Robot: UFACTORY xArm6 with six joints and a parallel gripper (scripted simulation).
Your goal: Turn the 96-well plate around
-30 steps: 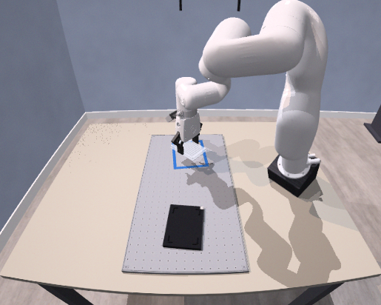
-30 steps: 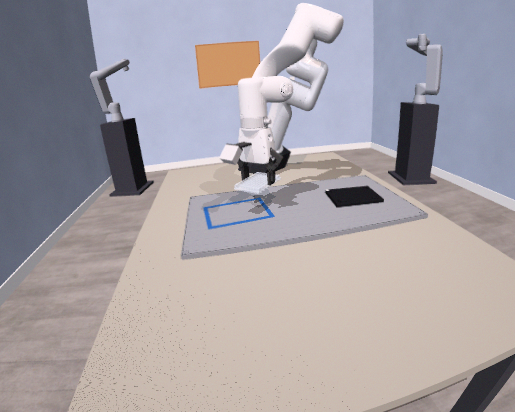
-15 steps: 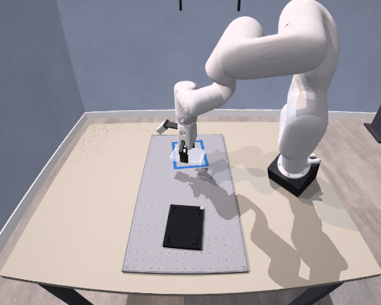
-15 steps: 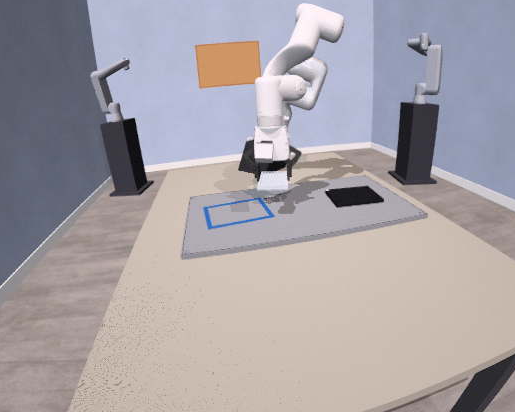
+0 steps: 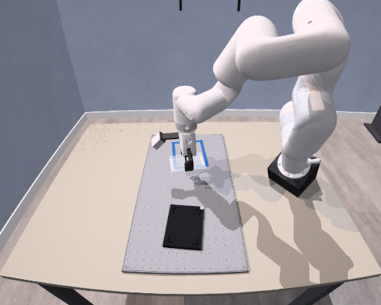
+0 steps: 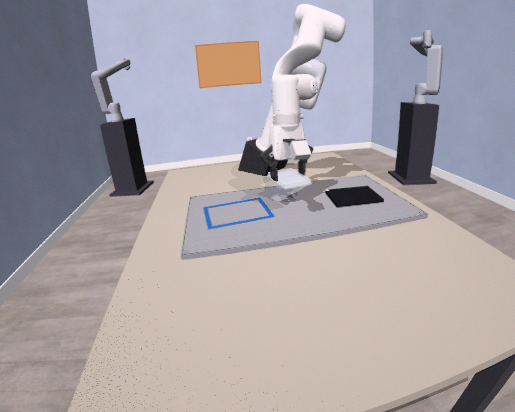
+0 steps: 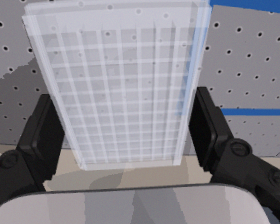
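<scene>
Now: hand 40 mm past the black plate nest N1, 220 mm to the right of it and 100 mm above it. From my hand the other things lie so: 96-well plate 10 mm below; white A1 mark 80 mm behind, 140 mm to the left, 90 mm below.
</scene>
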